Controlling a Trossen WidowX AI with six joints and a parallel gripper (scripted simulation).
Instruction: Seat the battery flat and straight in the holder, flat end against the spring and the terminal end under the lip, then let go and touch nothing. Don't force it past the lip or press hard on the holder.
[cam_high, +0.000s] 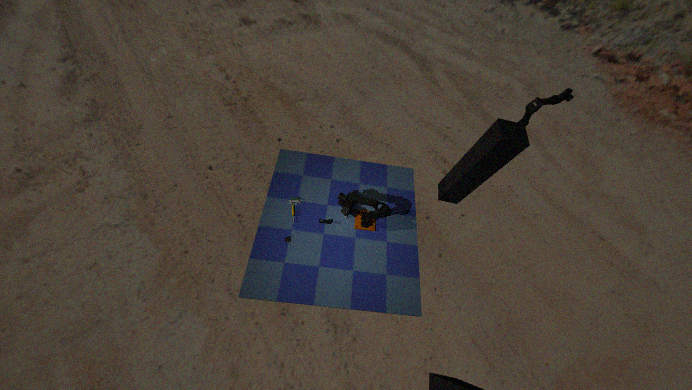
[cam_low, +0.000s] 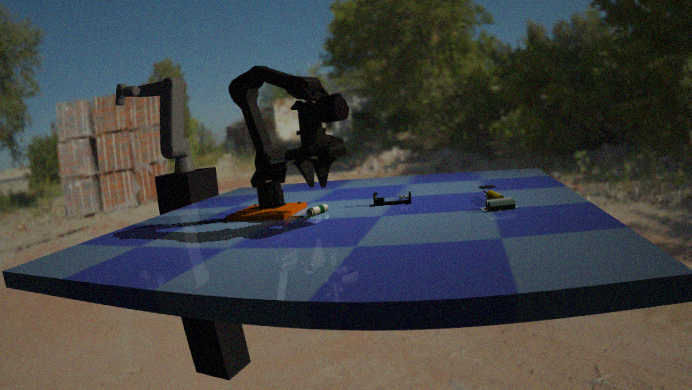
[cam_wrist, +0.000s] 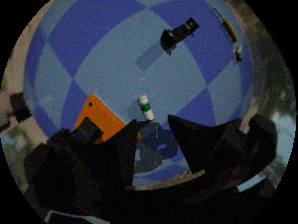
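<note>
Now: the battery 60 mm below my gripper tip and 10 mm behind it. From my gripper tip the other things lie so: dark piece (410 mm ahead, 310 mm to the left, 70 mm below).
</note>
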